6 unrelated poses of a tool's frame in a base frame.
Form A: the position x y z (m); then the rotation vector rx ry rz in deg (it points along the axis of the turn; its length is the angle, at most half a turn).
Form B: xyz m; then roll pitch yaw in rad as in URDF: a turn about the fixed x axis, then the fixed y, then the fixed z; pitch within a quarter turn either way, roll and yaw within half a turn. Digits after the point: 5 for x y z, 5 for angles.
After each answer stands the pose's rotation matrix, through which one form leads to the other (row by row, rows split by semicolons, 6 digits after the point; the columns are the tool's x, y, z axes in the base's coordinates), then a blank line. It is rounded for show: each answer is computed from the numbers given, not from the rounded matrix.
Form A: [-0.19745 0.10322 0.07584 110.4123 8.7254 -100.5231]
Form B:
[-0.19745 0.10322 0.07584 1.64090 1.26444 -1.04058]
0.152517 0.420563 -0.894352; -0.260175 -0.855932 -0.446865; -0.953440 0.300842 -0.021124

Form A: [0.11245 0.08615 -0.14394 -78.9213 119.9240 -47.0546]
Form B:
[0.11245 0.08615 -0.14394 -2.33994 0.07886 -1.94407]
-0.363532 -0.626986 0.689008; -0.928244 0.306341 -0.210992; -0.078782 -0.716271 -0.693361

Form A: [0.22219 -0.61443 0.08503 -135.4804 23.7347 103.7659]
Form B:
[0.22219 -0.61443 0.08503 2.92285 1.29181 -0.51202]
0.240067 -0.296409 -0.924397; -0.134921 -0.953190 0.270602; -0.961335 0.059758 -0.268821

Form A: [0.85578 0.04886 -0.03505 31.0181 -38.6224 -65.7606]
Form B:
[0.85578 0.04886 -0.03505 0.79390 -0.20560 -1.30572]
0.256461 0.638444 -0.725684; -0.944748 0.324161 -0.048688; 0.204154 0.698075 0.686304

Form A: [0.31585 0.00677 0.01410 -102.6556 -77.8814 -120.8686]
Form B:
[0.31585 0.00677 0.01410 1.68108 -0.96135 2.17171]
-0.323638 0.551573 0.768782; 0.472135 -0.609987 0.636400; 0.819968 0.568932 -0.063002

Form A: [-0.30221 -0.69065 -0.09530 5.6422 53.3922 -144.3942]
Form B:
[-0.30221 -0.69065 -0.09530 -0.66313 0.21858 -2.73508]
-0.896650 0.434219 0.086448; -0.386003 -0.671065 -0.632988; -0.216843 -0.600937 0.769320

